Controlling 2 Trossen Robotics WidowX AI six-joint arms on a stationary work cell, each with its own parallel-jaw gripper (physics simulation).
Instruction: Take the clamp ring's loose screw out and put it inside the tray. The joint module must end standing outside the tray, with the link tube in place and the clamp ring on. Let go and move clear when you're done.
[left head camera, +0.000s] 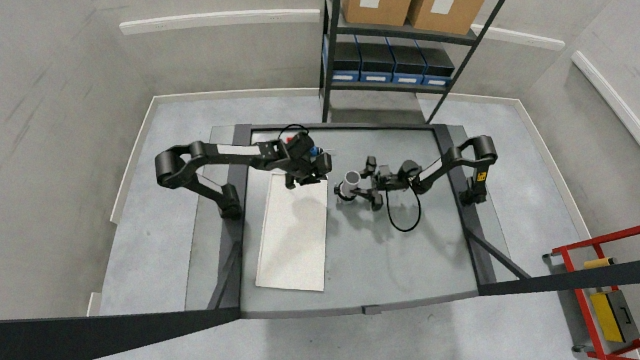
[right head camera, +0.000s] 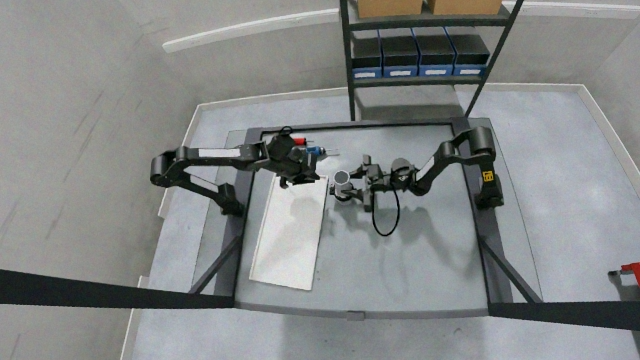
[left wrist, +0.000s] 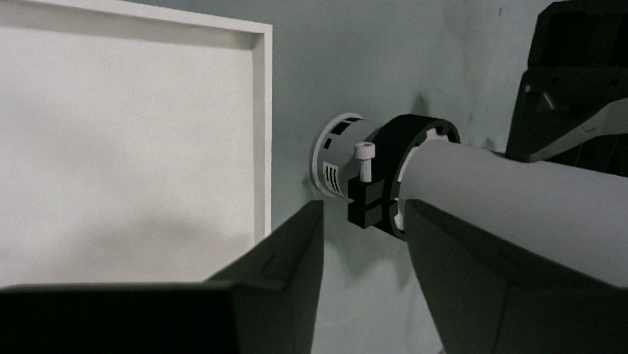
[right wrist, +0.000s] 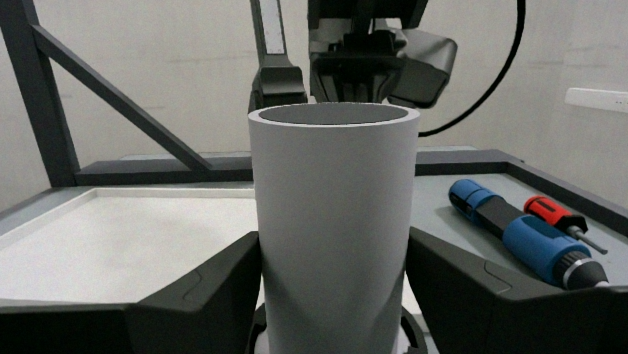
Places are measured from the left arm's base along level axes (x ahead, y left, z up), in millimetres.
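Pixels of known places: left gripper, between the fingertips: (left head camera: 323, 180) (right head camera: 317, 180) (left wrist: 363, 212); right gripper, between the fingertips: (left head camera: 349, 183) (right head camera: 341, 184) (left wrist: 504, 210) (right wrist: 331, 240); left arm's base, origin of its link: (left head camera: 232, 211) (right head camera: 236, 209); right arm's base, origin of its link: (left head camera: 466, 198) (right head camera: 484, 201).
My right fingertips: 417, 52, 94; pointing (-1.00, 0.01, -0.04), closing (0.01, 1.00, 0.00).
Note:
Ahead of a thing's pixels: the offset from my right fingertips to its top centre, as dx, dy, dz. "pt": to the spot under its first point.
The grey joint module @[+4, +0, -49] (left wrist: 342, 155) stands outside the tray @[-191, -112, -97] (left head camera: 295, 260) (right head camera: 285, 255) (left wrist: 267, 125) (right wrist: 175, 220), just right of its upper right corner. The black clamp ring @[pt -15, +32, -54] (left wrist: 395, 132) is around its top, and the grey link tube @[+4, +0, +48] (left head camera: 351, 185) (right head camera: 342, 181) (left wrist: 500, 195) (right wrist: 334, 190) rises from it. The loose screw @[-39, +15, -49] (left wrist: 365, 167) stands partly out of the ring's split block. My right gripper (left head camera: 356, 183) (right head camera: 349, 183) (right wrist: 331, 240) is shut on the tube. My left gripper (left head camera: 311, 181) (right head camera: 301, 181) (left wrist: 363, 212) is partly open and empty, above the tray's upper end, facing the ring.
A blue power screwdriver @[-138, +194, -72] (left head camera: 315, 151) (right head camera: 316, 150) (right wrist: 537, 240) and a red screwdriver @[-170, +256, -83] (left head camera: 290, 140) (right head camera: 300, 141) (right wrist: 547, 210) lie behind the tray, partly under my left arm in the head views. The dark table frame (left head camera: 350, 126) edges the work area.

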